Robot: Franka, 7 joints.
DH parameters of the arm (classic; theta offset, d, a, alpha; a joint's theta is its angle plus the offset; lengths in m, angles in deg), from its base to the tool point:
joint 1: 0 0.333 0 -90
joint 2: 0 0 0 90
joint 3: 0 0.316 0.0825 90
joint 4: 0 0 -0.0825 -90
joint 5: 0 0.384 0 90
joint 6: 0 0 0.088 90
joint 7: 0 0.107 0 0
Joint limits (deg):
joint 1: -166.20..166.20
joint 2: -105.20..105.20
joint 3: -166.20..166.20
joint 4: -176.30..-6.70
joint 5: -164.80..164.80
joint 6: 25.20..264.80
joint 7: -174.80..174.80
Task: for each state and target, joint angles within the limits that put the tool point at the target. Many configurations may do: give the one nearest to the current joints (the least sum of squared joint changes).
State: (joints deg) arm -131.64 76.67 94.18 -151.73 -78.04 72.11 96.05
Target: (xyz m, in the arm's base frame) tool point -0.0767 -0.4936 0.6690
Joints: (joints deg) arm -165.65 81.14 136.04 -109.14 -90.05 79.62 96.05
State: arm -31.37 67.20 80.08 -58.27 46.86 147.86 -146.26
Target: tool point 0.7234 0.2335 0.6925
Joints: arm -14.03 57.72 86.16 -47.72 45.82 148.43 -146.26
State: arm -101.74 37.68 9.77 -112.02 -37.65 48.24 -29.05
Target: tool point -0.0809 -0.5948 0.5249
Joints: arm -98.65 19.98 12.43 -78.73 -46.24 62.27 -29.05
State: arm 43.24 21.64 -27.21 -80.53 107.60 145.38 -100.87
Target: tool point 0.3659 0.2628 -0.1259
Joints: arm 49.07 66.95 -9.39 -108.84 107.93 143.15 -100.87
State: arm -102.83 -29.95 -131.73 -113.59 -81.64 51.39 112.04
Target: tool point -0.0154 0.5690 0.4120
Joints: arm -110.97 -24.70 -137.70 -103.99 -85.35 51.96 112.04
